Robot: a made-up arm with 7 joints.
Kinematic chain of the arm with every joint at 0, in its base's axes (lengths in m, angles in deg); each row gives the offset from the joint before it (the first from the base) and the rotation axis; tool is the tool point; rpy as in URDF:
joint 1: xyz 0 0 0.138 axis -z
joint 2: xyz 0 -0.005 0.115 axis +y
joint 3: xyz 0 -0.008 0.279 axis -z
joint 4: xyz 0 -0.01 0.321 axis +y
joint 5: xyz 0 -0.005 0.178 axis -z
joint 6: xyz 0 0 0.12 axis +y
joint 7: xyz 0 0 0.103 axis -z
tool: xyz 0 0 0 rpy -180 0 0
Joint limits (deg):
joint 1: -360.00..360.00
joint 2: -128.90..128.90
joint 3: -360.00..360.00
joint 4: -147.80..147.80
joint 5: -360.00..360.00
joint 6: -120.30..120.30
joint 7: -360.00..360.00
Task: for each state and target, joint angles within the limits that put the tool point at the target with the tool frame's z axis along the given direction. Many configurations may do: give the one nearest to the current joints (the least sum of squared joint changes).
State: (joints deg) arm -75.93 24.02 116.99 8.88 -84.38 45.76 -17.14
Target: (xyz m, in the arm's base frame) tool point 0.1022 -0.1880 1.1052 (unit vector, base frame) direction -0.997 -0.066 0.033
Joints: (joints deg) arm -55.54 -4.29 128.61 27.12 -76.06 88.03 -17.14
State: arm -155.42 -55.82 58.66 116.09 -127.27 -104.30 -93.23
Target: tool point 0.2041 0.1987 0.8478 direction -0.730 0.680 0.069
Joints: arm -144.75 -4.86 67.41 90.86 -89.51 -120.30 -93.23
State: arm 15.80 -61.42 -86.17 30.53 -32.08 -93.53 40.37
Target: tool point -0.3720 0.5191 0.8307 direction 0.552 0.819 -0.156
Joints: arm 54.50 -52.11 -82.58 21.60 -31.19 -119.12 40.37
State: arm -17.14 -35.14 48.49 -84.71 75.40 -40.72 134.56
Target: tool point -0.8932 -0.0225 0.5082 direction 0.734 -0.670 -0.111
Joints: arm -12.30 -63.59 38.77 -35.92 71.48 -34.32 134.56
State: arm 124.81 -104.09 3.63 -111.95 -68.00 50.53 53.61
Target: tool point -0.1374 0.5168 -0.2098 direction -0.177 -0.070 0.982
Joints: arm 89.97 -100.75 -25.78 -96.13 -59.80 41.54 53.61
